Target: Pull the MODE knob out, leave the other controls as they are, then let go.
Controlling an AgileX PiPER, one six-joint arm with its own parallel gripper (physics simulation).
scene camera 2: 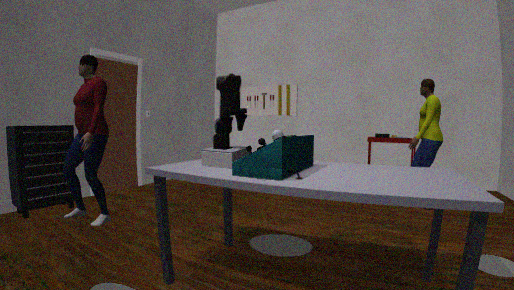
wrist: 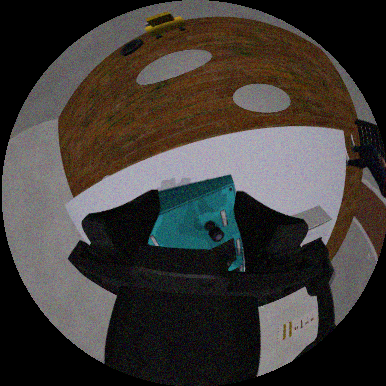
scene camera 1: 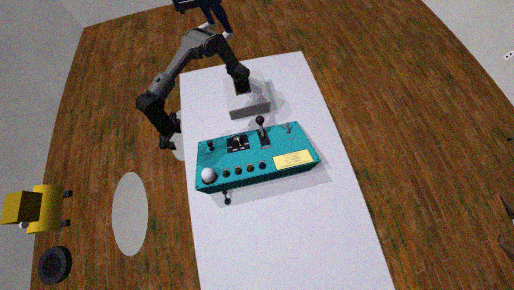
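Observation:
The teal control panel (scene camera 1: 220,158) (scene camera 2: 260,162) (wrist: 182,225) stands on the white table. A small black knob (scene camera 1: 210,145) (scene camera 2: 248,149) (wrist: 216,233) stands upright at its rear left corner in the scene camera 1 view. Its label is unreadable, so I cannot confirm that it is the MODE knob. My gripper (scene camera 1: 173,137) (scene camera 2: 242,126) (wrist: 196,199) is open and empty, raised off the panel's left end in the scene camera 1 view. In the wrist view, the black knob shows between the fingers, apart from both. The gripper's body hides part of the panel there.
The panel also carries a black-plated selector (scene camera 1: 238,142), a ball-topped lever (scene camera 1: 260,121), a metal toggle (scene camera 1: 288,128), a white dome (scene camera 1: 209,175) (scene camera 2: 278,134) and several round buttons (scene camera 1: 238,171). A small lever (scene camera 1: 227,200) sticks out of its front side. The arm's grey base block (scene camera 1: 250,108) stands behind it.

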